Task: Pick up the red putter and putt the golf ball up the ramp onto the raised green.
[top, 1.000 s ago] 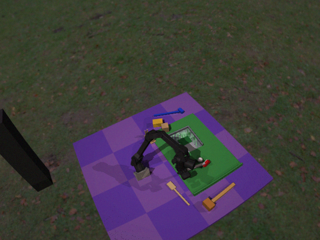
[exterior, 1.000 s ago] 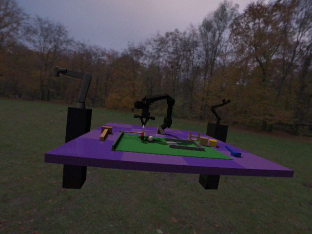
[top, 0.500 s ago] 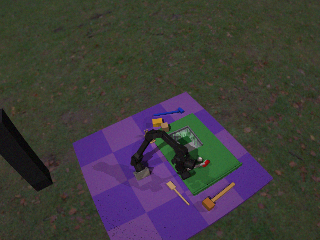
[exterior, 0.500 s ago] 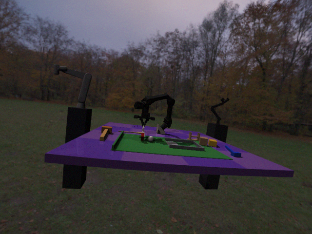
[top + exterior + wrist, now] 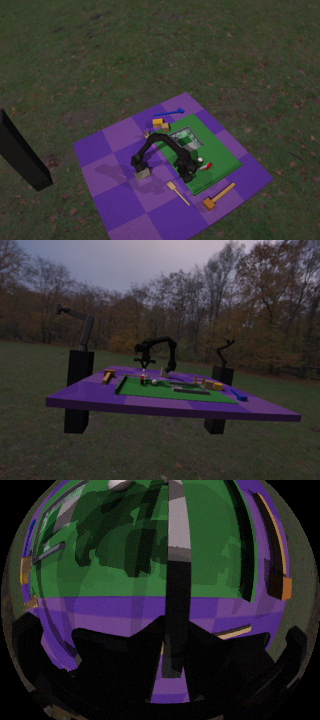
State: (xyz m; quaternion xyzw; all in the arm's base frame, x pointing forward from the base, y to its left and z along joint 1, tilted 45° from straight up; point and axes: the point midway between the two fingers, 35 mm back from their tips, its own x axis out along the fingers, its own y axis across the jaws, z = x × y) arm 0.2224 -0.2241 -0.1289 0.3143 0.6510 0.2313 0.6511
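Now: the wooden spatula 9 cm behind my gripper tip, 7 cm below it and 4 cm to the right of it. From my gripper tip the other things lie so: white golf ball (22 cm ahead, 7 cm to the left, 5 cm below); then green mat (25 cm ahead, 20 cm to the left, 7 cm below); then red putter (12 cm ahead, 1 cm to the right).
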